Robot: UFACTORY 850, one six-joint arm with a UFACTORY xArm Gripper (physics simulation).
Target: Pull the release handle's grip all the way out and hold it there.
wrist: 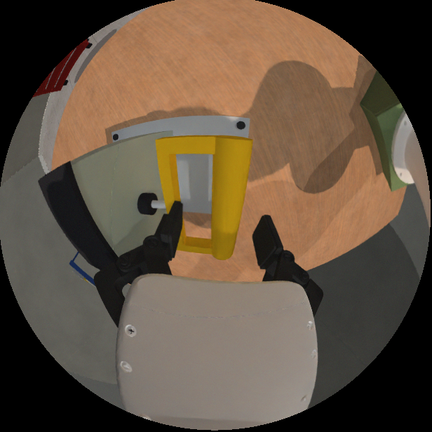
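Note:
The release handle is a yellow rectangular frame [186, 145] with a thick rounded grip bar [232, 192] along its right side. It stands at a pale housing [112, 167] with a grey mounting plate [182, 125] behind it. My gripper [220, 219] is open, its fingers on either side of the grip bar's lower part. The left fingertip overlaps the frame's lower left side and opening; the right fingertip is to the right of the bar, with a visible gap. How far the grip is pulled out cannot be told from this view.
A black knob [147, 204] on a short white rod is left of the handle. A black band [80, 215] edges the housing. A green block [384, 142] stands at the right on the wooden table [200, 60]. A red slatted object [61, 70] is at the upper left.

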